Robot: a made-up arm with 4 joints. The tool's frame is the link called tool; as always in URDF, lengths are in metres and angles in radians. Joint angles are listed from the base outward. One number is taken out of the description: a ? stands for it. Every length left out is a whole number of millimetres.
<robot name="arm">
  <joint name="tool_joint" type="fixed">
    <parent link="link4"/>
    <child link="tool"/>
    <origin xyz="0 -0.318 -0.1"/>
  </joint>
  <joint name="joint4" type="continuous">
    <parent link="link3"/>
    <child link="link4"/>
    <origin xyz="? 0 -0.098"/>
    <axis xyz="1 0 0"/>
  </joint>
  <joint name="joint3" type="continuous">
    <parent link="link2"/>
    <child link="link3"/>
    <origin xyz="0.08 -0.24 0"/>
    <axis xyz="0 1 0"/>
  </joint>
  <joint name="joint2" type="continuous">
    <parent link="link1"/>
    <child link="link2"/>
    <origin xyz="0.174 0 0.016"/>
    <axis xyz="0 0 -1"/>
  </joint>
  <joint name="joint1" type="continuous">
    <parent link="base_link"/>
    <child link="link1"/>
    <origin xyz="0 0.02 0.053"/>
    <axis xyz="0 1 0"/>
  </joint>
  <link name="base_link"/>
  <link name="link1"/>
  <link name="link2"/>
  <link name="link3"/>
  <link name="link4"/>
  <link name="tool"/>
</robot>
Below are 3 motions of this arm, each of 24 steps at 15 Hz.
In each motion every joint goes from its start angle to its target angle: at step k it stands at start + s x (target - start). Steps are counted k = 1, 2, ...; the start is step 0. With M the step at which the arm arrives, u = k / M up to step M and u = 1 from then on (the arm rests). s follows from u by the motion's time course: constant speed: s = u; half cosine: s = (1 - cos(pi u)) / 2; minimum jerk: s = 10 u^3 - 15 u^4 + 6 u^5.
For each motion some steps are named. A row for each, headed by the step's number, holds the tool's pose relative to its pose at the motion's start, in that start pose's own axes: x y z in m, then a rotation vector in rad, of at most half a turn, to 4 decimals.
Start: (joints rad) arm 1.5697 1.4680 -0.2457 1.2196
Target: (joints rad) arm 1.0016 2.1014 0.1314 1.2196
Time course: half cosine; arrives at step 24
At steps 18, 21, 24:
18: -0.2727 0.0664 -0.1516 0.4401 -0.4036 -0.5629
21: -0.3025 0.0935 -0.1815 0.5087 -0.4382 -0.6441
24: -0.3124 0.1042 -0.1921 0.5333 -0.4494 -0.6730

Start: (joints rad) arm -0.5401 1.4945 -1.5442 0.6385
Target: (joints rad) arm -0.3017 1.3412 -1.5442 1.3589
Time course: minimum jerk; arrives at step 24
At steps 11, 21, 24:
11: 0.0099 0.0676 -0.1351 0.3659 0.0805 0.0642
21: -0.0215 0.2082 -0.2679 0.8493 0.2236 0.1022
24: -0.0231 0.2127 -0.2706 0.8630 0.2282 0.1023

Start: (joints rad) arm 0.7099 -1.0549 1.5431 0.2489
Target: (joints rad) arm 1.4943 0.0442 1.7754 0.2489
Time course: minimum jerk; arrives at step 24
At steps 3, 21, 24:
3: 0.0053 0.0019 -0.0113 0.0179 0.0123 0.0076
21: -0.1202 0.3670 -0.4789 1.0027 1.0023 0.2538
24: -0.1283 0.3740 -0.4797 1.0172 1.0215 0.2533

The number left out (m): 0.111
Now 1 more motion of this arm.
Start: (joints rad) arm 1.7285 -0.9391 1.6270 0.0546
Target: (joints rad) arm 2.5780 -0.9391 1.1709 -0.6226
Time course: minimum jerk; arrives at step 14
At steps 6, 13, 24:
6: 0.2052 0.0357 0.0721 -0.2408 0.0000 0.2530
13: 0.4907 0.2427 0.1073 -0.5343 -0.1269 0.6651
24: 0.4918 0.2441 0.1072 -0.5354 -0.1280 0.6671

